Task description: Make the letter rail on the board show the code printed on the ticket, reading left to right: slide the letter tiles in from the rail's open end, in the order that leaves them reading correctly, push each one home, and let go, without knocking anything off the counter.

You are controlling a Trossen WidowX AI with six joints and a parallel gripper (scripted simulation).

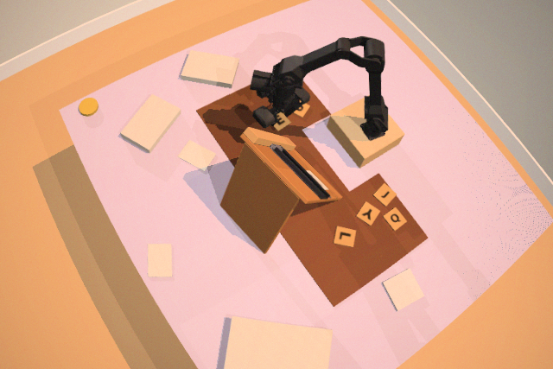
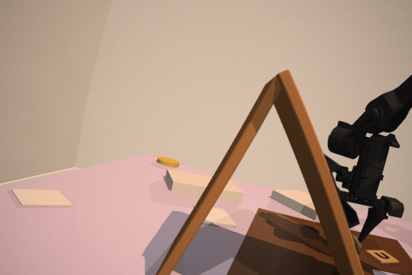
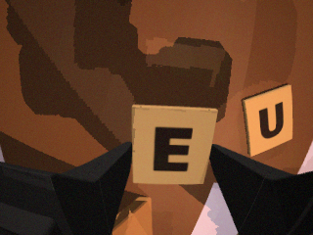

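My gripper tip is now 20 mm short of the white ticket, 260 mm to the right of it and 60 mm below it. The rest, counted from my gripper tip: y tile 120 mm behind, 390 mm to the left, 30 mm below; then brown mat 50 mm behind, 180 mm to the left, 30 mm below; then letter tile right at my gripper tip.
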